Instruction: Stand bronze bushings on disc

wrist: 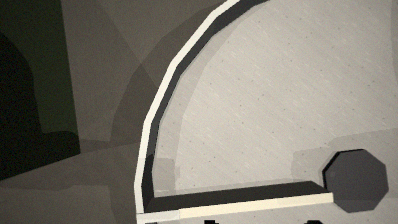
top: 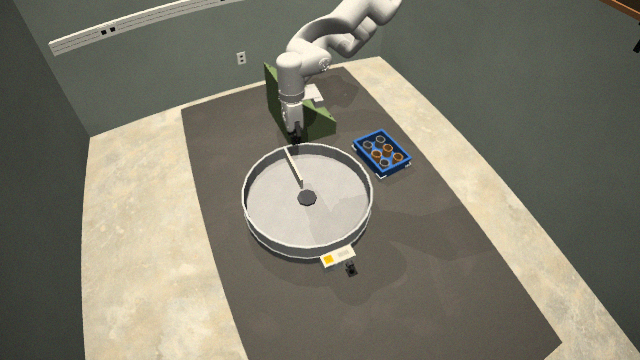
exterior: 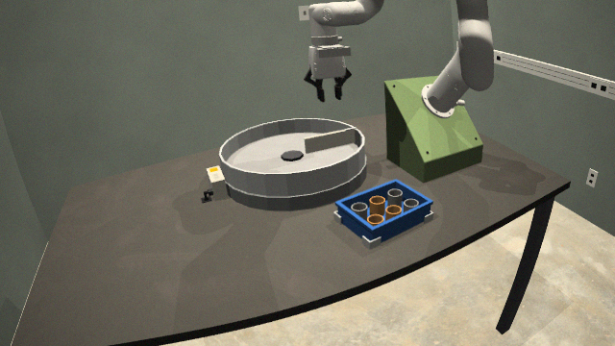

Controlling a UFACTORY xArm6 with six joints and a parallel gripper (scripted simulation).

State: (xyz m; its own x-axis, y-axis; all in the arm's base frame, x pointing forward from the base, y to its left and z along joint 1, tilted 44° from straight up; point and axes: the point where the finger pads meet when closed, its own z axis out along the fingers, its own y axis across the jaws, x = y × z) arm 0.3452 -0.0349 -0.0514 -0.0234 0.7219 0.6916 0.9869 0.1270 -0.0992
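The blue crate lies 340 mm to the left of my hand, 200 mm below it and 20 mm behind it. Round my hand: grey turntable disc: 170 mm below, 130 mm ahead, 10 mm to the left.
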